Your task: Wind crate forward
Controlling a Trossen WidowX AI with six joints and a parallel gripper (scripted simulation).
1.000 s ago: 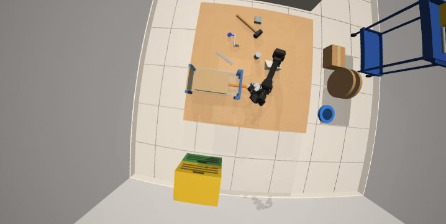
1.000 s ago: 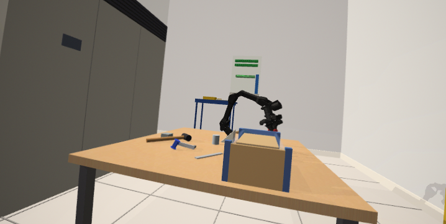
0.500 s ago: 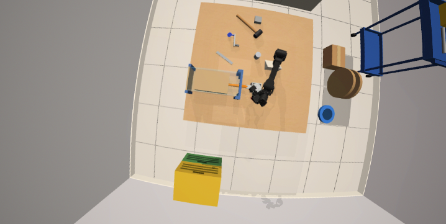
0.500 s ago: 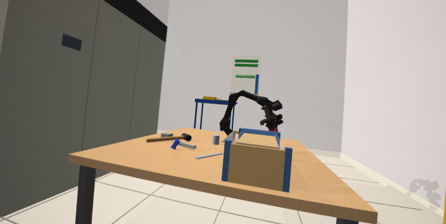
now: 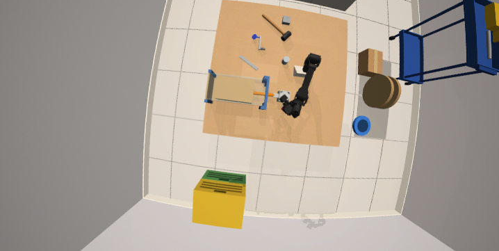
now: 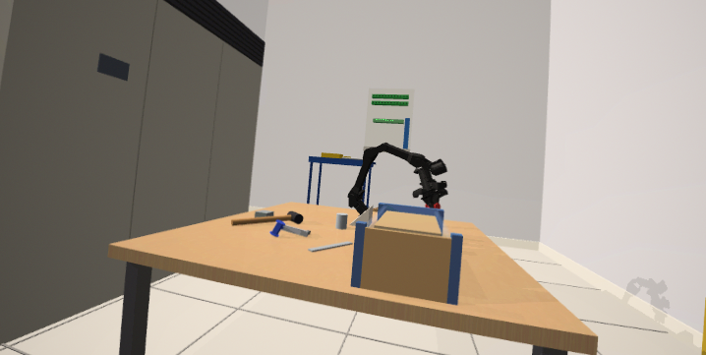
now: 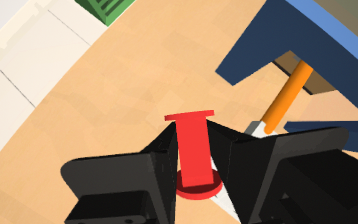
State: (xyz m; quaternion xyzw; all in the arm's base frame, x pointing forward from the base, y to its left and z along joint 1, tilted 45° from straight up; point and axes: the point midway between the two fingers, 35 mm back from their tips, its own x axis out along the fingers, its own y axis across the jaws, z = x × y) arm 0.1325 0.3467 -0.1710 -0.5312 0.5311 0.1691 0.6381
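My gripper tip is 5 cm to the left of the red-knobbed crank handle, 3 cm above it and 1 cm past it. Round my gripper tip: blue steel frame (16 cm ahead, 10 cm to the right, 3 cm below); red grip (1 cm to the right, 1 cm behind); hand winch (12 cm to the right, 10 cm below, 1 cm behind).
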